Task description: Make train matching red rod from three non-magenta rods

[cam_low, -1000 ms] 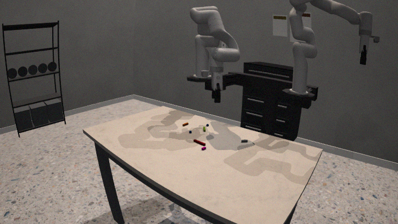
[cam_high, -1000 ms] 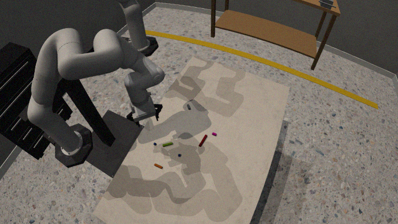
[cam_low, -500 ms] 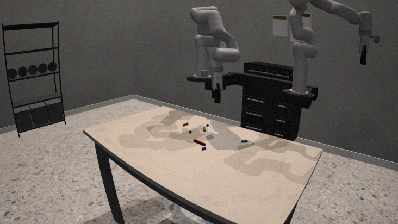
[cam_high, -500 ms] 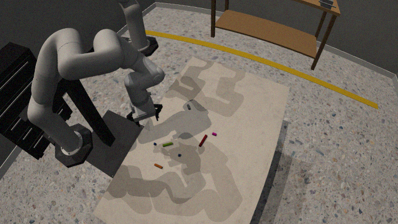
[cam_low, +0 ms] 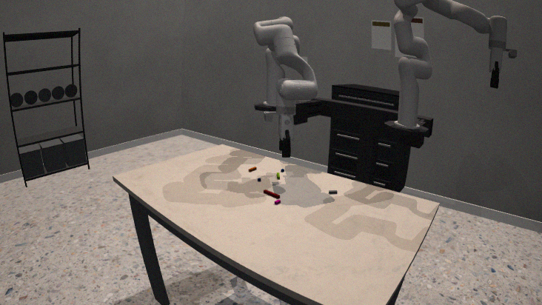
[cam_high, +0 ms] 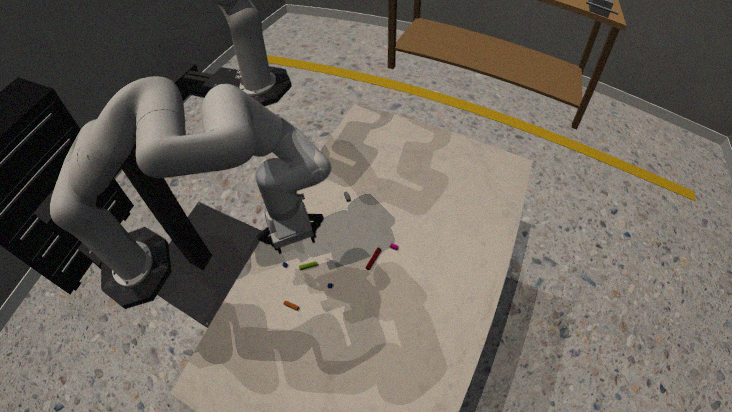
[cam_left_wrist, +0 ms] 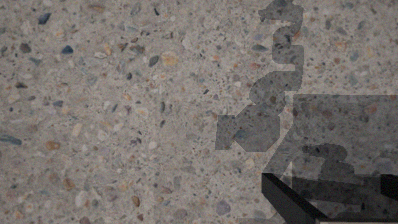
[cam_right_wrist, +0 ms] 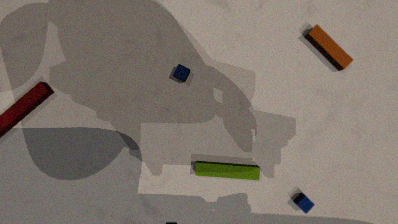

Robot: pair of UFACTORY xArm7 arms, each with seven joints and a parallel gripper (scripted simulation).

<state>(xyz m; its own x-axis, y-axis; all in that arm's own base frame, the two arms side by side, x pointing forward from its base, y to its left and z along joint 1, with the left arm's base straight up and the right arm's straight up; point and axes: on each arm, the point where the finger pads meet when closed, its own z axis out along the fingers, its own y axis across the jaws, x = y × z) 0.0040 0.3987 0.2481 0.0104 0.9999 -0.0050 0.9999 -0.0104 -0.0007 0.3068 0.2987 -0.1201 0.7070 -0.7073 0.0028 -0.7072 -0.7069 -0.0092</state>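
Note:
The lime rod lies 30 mm ahead of my right hand, 10 mm to the right of it and 100 mm below it. Round my right hand: red rod 190 mm ahead, 70 mm to the left, 100 mm below; grey rod 50 mm ahead, 240 mm to the left, 100 mm below; orange rod 30 mm ahead, 140 mm to the right, 100 mm below.

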